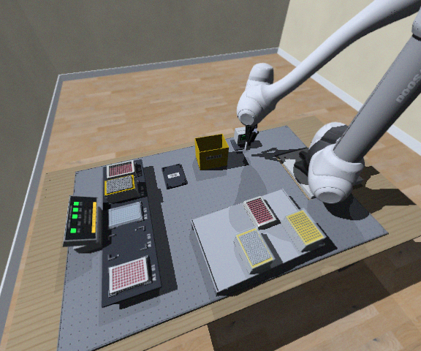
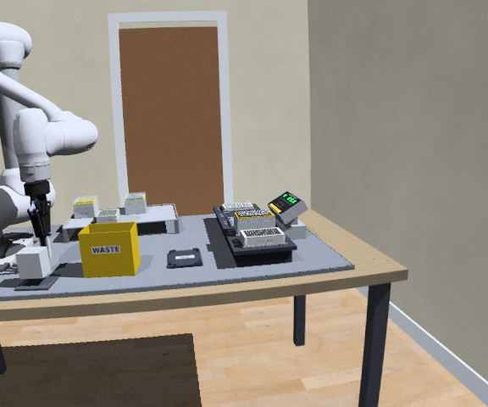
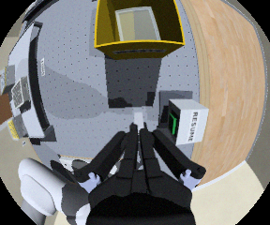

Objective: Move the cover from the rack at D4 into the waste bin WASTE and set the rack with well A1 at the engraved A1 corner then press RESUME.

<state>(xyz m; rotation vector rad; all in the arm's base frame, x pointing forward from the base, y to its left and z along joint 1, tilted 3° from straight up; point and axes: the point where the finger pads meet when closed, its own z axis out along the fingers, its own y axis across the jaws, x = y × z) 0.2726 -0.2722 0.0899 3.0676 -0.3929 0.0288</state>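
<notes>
Now: hand 70 mm to the left of the resume key box, 20 mm past it and 10 mm above it. Also, from my hand: yellow waste bin: 200 mm ahead, 60 mm to the right, 40 mm below; black nest: 430 mm ahead, 80 mm below, 50 mm to the right; raised shelf: 420 mm to the left, 260 mm ahead, 20 mm below.
</notes>
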